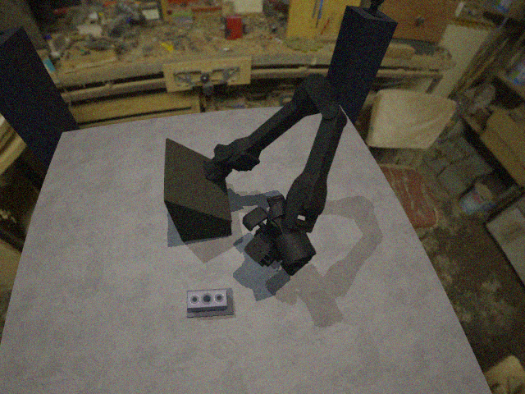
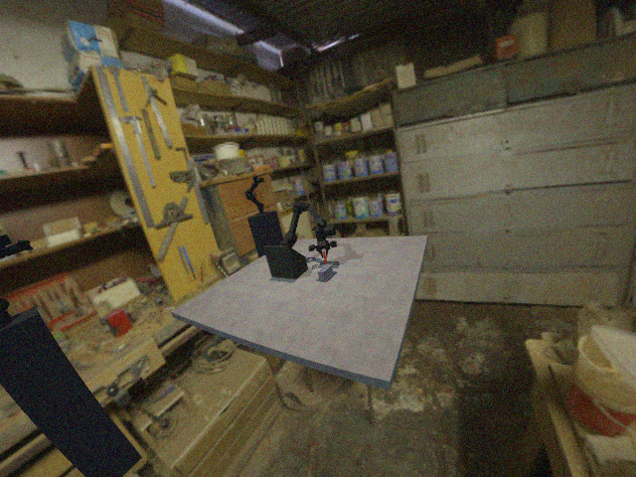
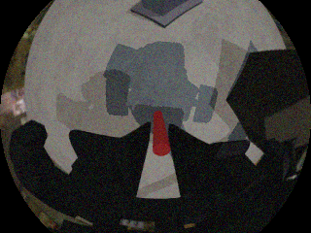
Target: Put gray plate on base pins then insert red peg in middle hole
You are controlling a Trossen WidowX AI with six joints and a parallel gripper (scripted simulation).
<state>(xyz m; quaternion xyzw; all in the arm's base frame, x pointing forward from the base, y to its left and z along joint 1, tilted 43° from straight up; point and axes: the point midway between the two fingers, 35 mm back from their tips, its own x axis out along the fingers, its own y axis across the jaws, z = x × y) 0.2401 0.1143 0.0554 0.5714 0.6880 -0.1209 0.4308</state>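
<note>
Right now the gray plate is 19 cm to the right of my gripper tip and 9 cm ahead of it. From my gripper tip the other things lie so: base: 19 cm to the right, 9 cm ahead, 3 cm below; then red peg: right at my gripper tip.
</note>
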